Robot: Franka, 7 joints.
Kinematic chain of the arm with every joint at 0, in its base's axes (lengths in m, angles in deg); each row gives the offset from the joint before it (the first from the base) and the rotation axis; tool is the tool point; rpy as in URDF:
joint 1: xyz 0 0 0.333 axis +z
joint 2: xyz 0 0 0 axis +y
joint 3: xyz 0 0 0.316 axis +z
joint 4: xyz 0.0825 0 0 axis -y
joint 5: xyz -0.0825 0 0.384 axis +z
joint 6: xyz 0 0 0 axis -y
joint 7: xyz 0.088 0 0 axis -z
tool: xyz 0 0 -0.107 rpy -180 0 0
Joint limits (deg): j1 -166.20..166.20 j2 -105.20..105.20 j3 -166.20..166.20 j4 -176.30..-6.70 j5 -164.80..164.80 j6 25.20..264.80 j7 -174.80..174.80
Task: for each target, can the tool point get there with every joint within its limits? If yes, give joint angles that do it. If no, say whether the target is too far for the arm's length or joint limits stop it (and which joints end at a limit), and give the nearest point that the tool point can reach.
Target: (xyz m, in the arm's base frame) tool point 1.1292 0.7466 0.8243
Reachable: no: too far | nearest point 0.6727 0.4448 0.6257 | short by 0.582 m
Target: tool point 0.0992 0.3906 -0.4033
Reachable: no: joint limits stop it (at a limit: joint 2) | nearest point 0.0964 0.3797 -0.3496 | short by 0.055 m
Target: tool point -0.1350 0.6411 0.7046
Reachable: yes | joints 53.25 51.96 79.82 -72.21 -71.30 199.46 121.01
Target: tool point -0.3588 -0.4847 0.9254
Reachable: yes | joints -94.46 54.41 -119.10 -41.78 92.31 142.81 30.29
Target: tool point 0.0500 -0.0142 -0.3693
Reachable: no: joint limits stop it (at a limit: joint 2) | nearest point 0.0712 -0.0202 -0.3178 | short by 0.056 m
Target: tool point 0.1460 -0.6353 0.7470
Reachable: yes | joints -34.08 45.22 -76.62 -72.97 28.80 208.63 142.69
